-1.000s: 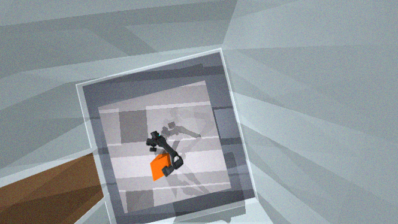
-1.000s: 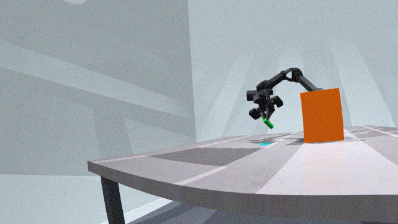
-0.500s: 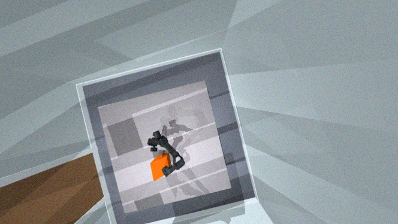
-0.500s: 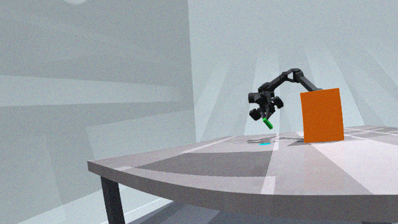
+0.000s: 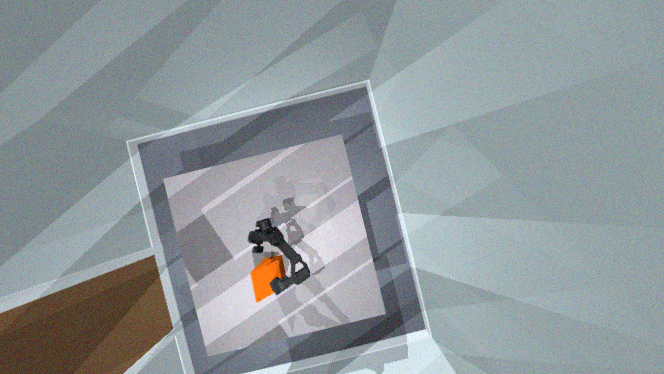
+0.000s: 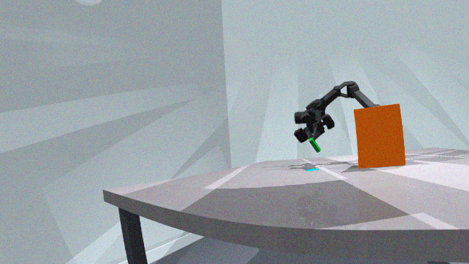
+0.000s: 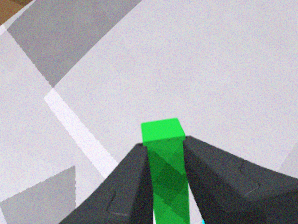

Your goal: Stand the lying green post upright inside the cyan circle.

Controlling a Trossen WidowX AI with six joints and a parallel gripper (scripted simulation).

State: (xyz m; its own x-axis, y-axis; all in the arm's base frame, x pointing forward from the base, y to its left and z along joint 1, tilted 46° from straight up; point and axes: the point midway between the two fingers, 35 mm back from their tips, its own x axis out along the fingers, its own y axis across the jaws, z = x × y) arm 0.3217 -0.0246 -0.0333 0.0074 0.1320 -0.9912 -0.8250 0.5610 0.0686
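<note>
My gripper tip is now 12 cm above the cyan circle, 4 cm to the left of it and 1 cm short of it. The rest, counted from my gripper tip: green post: 2 cm below, 1 cm to the right, 1 cm behind.
</note>
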